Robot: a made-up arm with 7 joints.
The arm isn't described. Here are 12 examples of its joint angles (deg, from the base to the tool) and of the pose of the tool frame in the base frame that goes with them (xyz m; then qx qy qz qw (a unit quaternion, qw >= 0)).
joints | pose
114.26 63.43 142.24 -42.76 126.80 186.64 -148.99 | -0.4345 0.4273 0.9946 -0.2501 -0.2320 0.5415 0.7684
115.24 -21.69 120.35 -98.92 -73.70 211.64 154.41 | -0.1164 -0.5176 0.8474 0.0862 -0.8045 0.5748 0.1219
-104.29 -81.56 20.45 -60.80 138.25 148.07 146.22 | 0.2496 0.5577 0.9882 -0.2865 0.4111 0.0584 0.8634
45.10 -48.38 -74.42 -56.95 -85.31 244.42 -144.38 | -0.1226 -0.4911 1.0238 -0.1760 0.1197 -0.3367 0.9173
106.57 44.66 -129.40 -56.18 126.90 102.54 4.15 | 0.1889 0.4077 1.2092 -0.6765 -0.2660 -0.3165 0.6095
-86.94 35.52 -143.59 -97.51 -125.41 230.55 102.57 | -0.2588 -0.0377 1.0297 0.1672 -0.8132 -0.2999 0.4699
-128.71 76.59 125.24 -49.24 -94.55 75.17 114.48 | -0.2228 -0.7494 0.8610 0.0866 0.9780 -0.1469 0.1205
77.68 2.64 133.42 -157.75 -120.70 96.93 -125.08 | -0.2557 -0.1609 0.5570 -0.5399 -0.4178 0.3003 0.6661
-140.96 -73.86 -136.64 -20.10 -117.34 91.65 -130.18 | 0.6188 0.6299 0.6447 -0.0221 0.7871 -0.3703 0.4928
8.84 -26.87 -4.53 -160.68 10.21 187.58 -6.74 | 0.2307 -0.0032 0.7695 -0.8927 0.0023 -0.4490 0.0376
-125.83 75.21 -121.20 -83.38 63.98 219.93 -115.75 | -0.5327 -0.2289 0.8760 0.1646 -0.0692 -0.9710 0.1593
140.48 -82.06 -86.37 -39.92 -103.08 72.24 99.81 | 0.8165 -0.3050 0.6089 0.6184 -0.7707 0.0490 0.1457
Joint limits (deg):
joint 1: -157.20..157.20
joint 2: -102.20..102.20
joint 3: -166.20..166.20
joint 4: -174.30..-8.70
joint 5: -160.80..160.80
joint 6: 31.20..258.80
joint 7: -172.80..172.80
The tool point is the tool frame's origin. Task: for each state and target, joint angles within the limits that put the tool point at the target. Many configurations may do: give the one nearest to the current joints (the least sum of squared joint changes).
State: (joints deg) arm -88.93 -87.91 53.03 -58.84 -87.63 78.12 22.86
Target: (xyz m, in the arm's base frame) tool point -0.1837 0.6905 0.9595
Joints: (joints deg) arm -58.30 -78.45 36.10 -53.87 -87.82 74.74 22.86
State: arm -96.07 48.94 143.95 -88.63 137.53 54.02 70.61
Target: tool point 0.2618 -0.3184 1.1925
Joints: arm -92.52 51.23 138.29 -72.35 139.39 55.09 70.61
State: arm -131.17 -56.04 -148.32 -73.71 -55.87 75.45 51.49
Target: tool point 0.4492 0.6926 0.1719
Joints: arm -130.39 -97.29 -153.44 -33.30 -56.60 87.54 51.49
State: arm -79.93 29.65 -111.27 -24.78 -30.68 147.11 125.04
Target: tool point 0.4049 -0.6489 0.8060
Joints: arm -58.42 64.99 -110.25 -8.70 -32.94 183.65 125.04
